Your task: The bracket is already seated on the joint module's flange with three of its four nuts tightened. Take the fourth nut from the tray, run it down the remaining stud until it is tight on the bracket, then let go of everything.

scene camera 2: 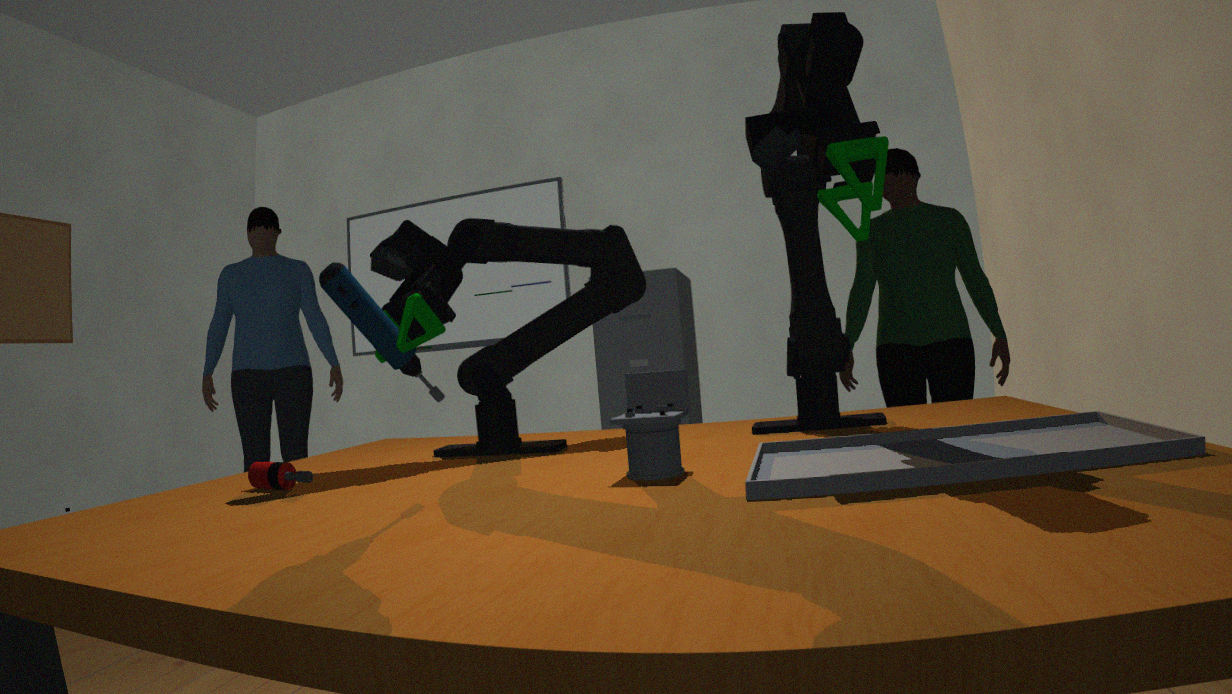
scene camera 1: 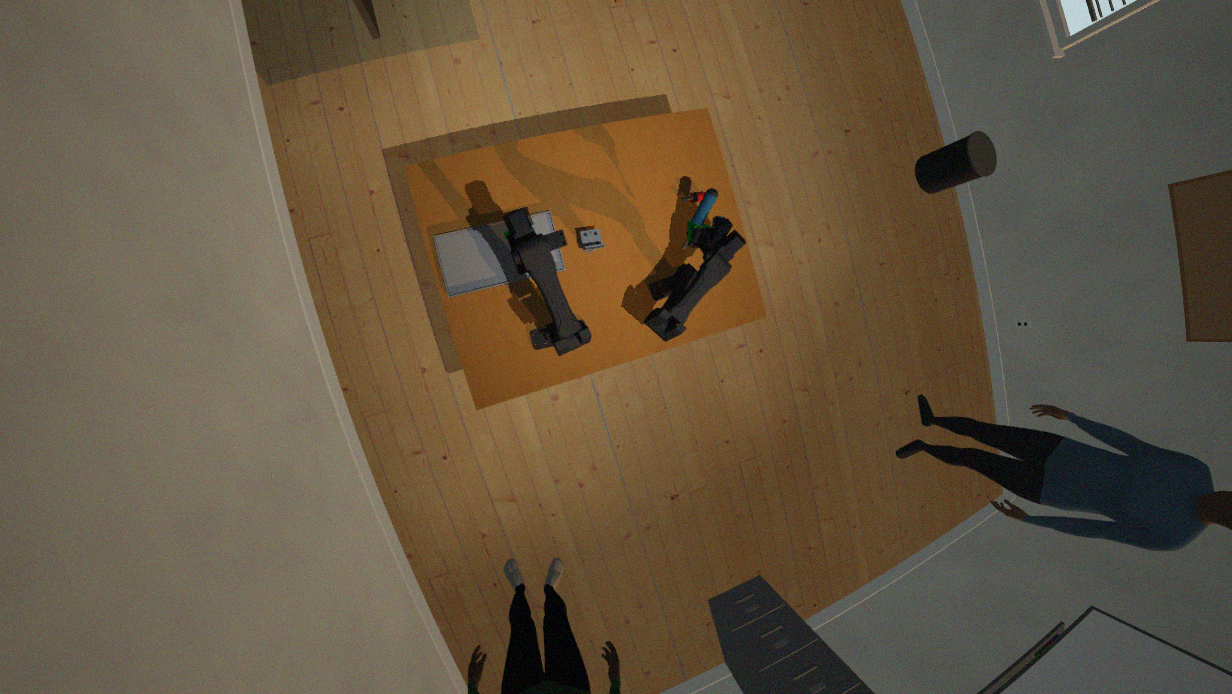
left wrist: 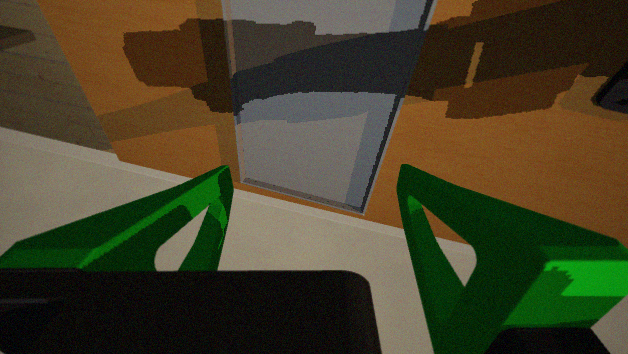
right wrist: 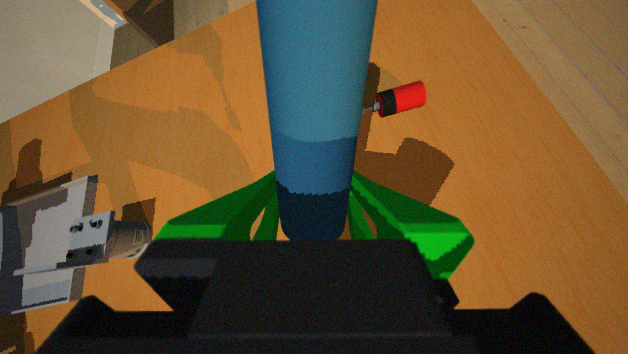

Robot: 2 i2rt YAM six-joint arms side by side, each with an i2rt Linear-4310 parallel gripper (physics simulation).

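Pixels of known places: left gripper, fingertip midpoint: [scene camera 2: 868, 226] [left wrist: 314, 176]; right gripper, fingertip midpoint: [scene camera 2: 389, 354] [scene camera 1: 693, 222] [right wrist: 313, 176]; left arm's base, link origin: [scene camera 2: 819, 426]; right arm's base, link origin: [scene camera 2: 499, 451] [scene camera 1: 674, 284].
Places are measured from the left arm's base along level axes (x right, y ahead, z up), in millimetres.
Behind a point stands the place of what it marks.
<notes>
The joint module [scene camera 2: 653, 452] {x 170, y 333, z 28 mm} [right wrist: 131, 237] {x 205, y 303, z 30 mm} stands upright on the table with the bracket [scene camera 2: 650, 419] {x 168, y 340, z 64 mm} [right wrist: 91, 237] {x 183, y 307, z 66 mm} [scene camera 1: 589, 237] {x 171, y 313, z 66 mm} on top; small dark nuts or studs show on it, too small to tell apart. The grey tray [scene camera 2: 974, 465] {x -137, y 436, z 14 mm} [left wrist: 380, 160] {x -232, y 216, z 15 mm} lies beside it; no nut can be made out in it. My right gripper [right wrist: 313, 176] {x 525, y 288, z 157 mm} [scene camera 2: 400, 331] is shut on a blue cylindrical driver [right wrist: 316, 75] {x 544, y 298, z 228 mm} [scene camera 2: 366, 314] {x 529, y 326, z 210 mm} [scene camera 1: 704, 207] {x 535, y 315, z 241 mm}, held tilted above the table, its socket tip pointing down in scene camera 2. My left gripper [left wrist: 314, 176] {x -77, y 271, z 247 mm} [scene camera 2: 853, 185] is open and empty, high above the tray.
A red and black tool [scene camera 2: 272, 475] {x 620, y 433, z 20 mm} [right wrist: 402, 98] {x 638, y 407, z 31 mm} [scene camera 1: 696, 197] {x 623, y 412, z 34 mm} with a grey socket tip lies on the table [scene camera 2: 560, 594] {x 140, y 669, z 0 mm} near the right arm's side. Two people [scene camera 2: 271, 327] [scene camera 2: 926, 275] stand behind the table. A grey cabinet [scene camera 2: 681, 344] stands behind.
</notes>
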